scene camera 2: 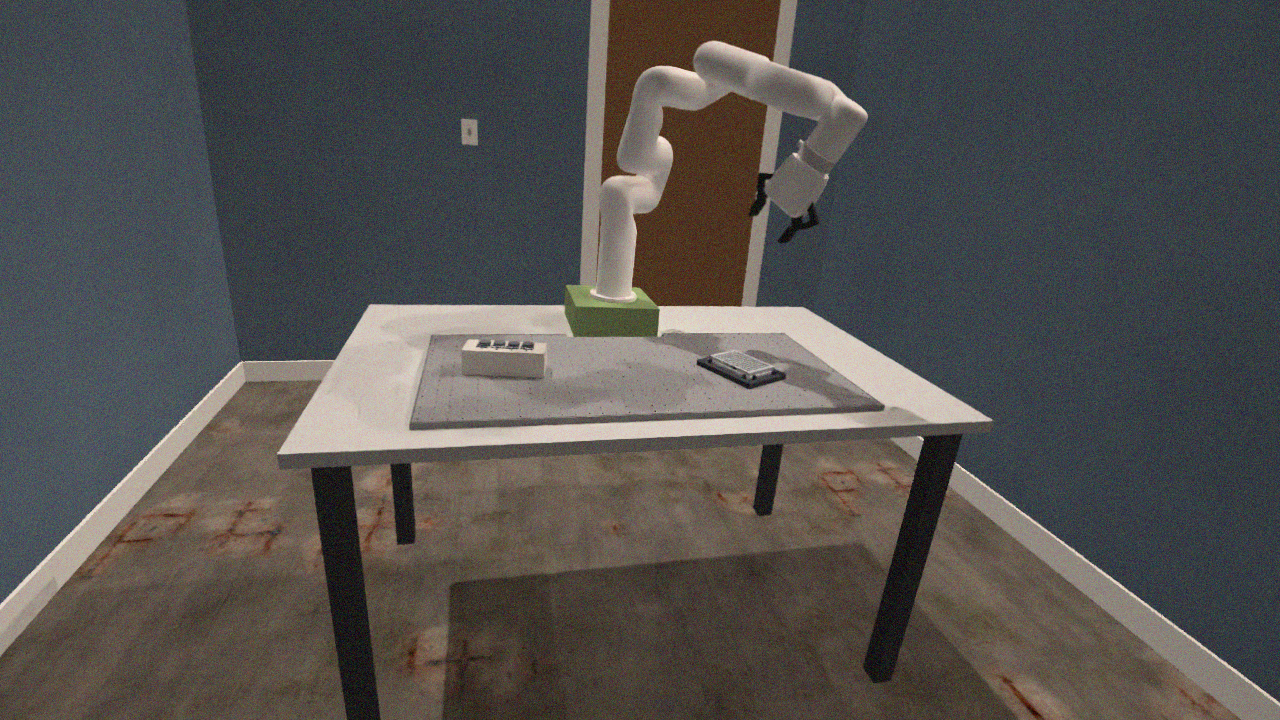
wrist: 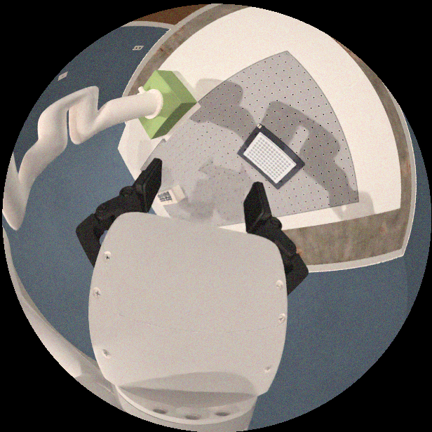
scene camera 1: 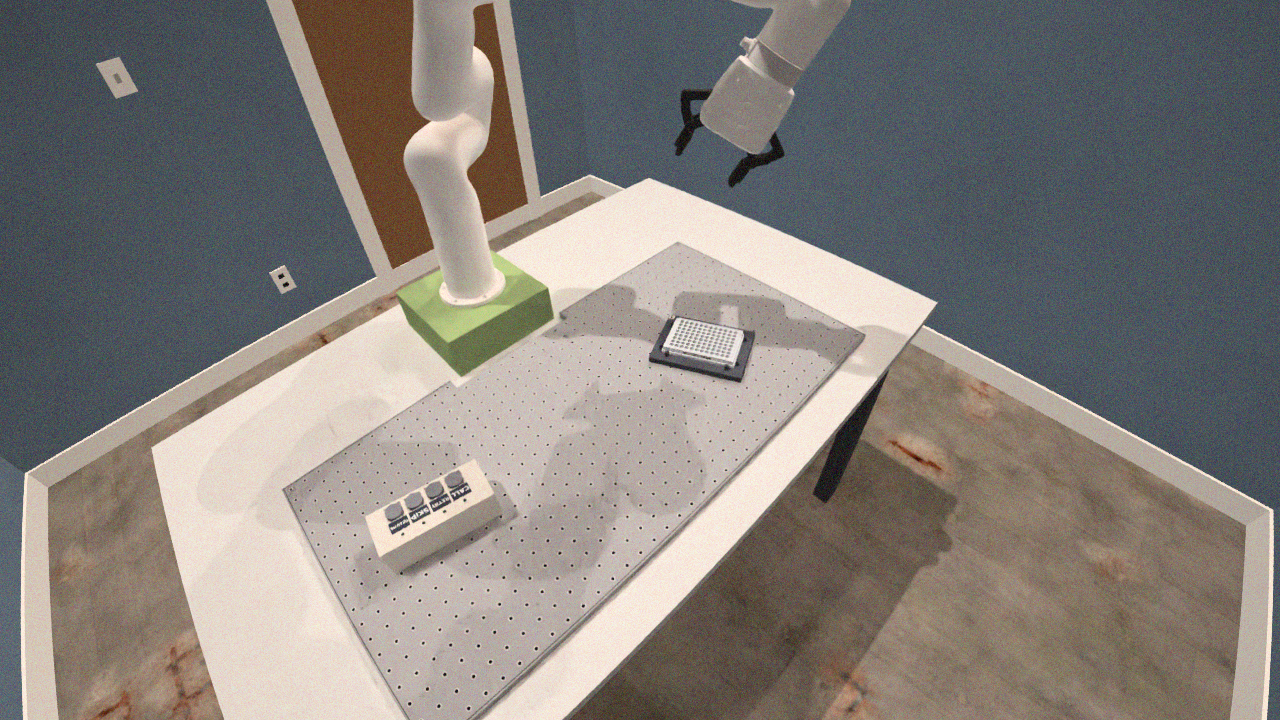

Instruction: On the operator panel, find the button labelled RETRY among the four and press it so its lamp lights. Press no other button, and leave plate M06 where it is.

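Places are measured from the arm's base along level axes (x ahead, y left, z up), in centimetres.
Where they show: gripper, fingertip midpoint: (scene camera 2: pixel 766 228) (scene camera 1: pixel 704 168); arm's base, origin of the base link: (scene camera 2: pixel 613 296) (scene camera 1: pixel 473 288).
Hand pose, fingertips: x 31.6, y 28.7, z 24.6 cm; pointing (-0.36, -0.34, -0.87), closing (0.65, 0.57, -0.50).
Each offset is from my fingertips to the centre of the thing. Level surfaces: height alone.
The operator panel @(dx +5.5, dy -55.1, dz -28.7 cm) (scene camera 1: pixel 443 537) (scene camera 2: pixel 503 361) (wrist: pixel 177 193) is a cream box with four grey round buttons in a row. In the scene camera 1 view the third button from the left (scene camera 1: pixel 435 489) has a small blurred label that seems to read RETRY, between SKIP and CALL. The leftmost label is unclear. No lamp looks lit. A white plate with many wells @(dx +4.9, dy -3.3, dz -29.5 cm) (scene camera 1: pixel 704 340) (scene camera 2: pixel 741 361) (wrist: pixel 270 154), presumably M06, sits in a dark holder @(dx +4.9, dy -3.3, dz -30.4 cm) (scene camera 1: pixel 698 368); its name is not readable. My gripper (scene camera 1: pixel 707 166) (scene camera 2: pixel 768 226) (wrist: pixel 205 180) is open and empty, high above the table and far from the panel.
The grey perforated board @(dz -31.4 cm) (scene camera 1: pixel 572 573) (scene camera 2: pixel 617 407) (wrist: pixel 285 75) lies on the white table @(dz -32.7 cm) (scene camera 1: pixel 232 582) (scene camera 2: pixel 921 407) under the panel and holder. The green block (scene camera 1: pixel 474 340) (scene camera 2: pixel 613 317) (wrist: pixel 175 107) carries the arm's base at the board's rear edge.
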